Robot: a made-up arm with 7 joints.
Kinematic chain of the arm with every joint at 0, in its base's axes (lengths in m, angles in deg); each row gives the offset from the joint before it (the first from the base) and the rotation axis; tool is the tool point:
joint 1: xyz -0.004 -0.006 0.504 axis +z
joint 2: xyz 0 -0.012 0.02 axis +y
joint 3: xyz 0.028 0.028 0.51 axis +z
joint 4: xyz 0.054 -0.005 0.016 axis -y
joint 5: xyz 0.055 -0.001 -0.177 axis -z
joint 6: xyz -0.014 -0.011 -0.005 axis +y
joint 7: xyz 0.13 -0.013 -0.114 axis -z
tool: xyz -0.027 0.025 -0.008
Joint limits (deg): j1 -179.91..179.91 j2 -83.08..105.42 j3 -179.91..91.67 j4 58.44..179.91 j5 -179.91..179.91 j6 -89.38..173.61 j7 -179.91..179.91
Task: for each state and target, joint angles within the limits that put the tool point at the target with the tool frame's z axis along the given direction. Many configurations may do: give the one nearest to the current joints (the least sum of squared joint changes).
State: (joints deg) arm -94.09 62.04 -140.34 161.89 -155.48 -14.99 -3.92
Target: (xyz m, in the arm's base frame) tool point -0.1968 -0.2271 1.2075 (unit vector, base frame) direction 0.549 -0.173 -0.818
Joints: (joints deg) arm -93.19 32.02 -139.88 140.85 -162.30 -13.18 10.59
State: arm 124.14 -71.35 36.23 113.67 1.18 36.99 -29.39
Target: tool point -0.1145 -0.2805 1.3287 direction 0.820 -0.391 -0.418
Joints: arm 105.06 -31.35 39.86 142.35 5.06 49.61 12.21
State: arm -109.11 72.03 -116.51 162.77 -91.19 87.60 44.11
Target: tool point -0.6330 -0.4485 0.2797 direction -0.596 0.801 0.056
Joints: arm -158.37 105.25 -151.16 179.91 -126.04 103.64 13.12
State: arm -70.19 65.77 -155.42 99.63 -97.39 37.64 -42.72
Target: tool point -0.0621 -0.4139 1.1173 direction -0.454 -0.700 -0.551
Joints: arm -88.04 60.93 -149.22 105.71 -61.93 69.60 -47.31
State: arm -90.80 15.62 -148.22 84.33 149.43 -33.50 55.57
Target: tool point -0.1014 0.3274 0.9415 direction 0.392 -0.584 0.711
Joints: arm -90.02 -18.94 -131.56 112.30 156.68 -55.34 41.44
